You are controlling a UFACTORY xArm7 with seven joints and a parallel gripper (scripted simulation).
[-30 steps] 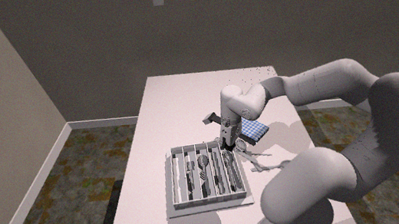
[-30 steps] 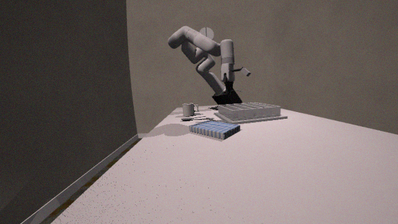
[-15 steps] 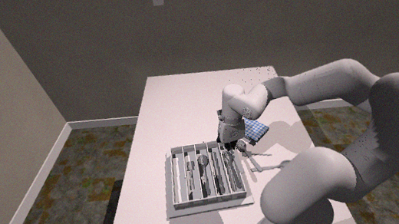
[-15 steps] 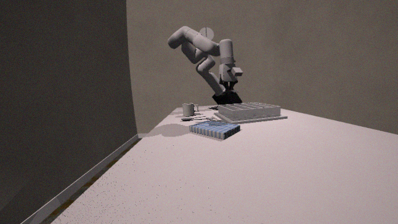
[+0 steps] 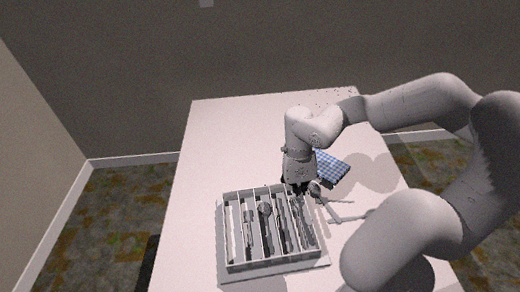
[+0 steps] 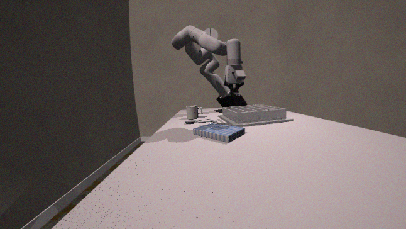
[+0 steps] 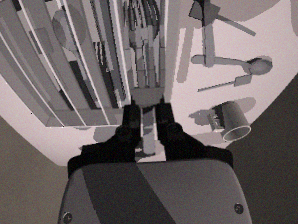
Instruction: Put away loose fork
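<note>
Now: the tray 110 mm to the left of my hand, 110 mm below it and 30 mm behind it. Also, from my hand: mug (250 mm to the right, 190 mm behind, 130 mm below).
</note>
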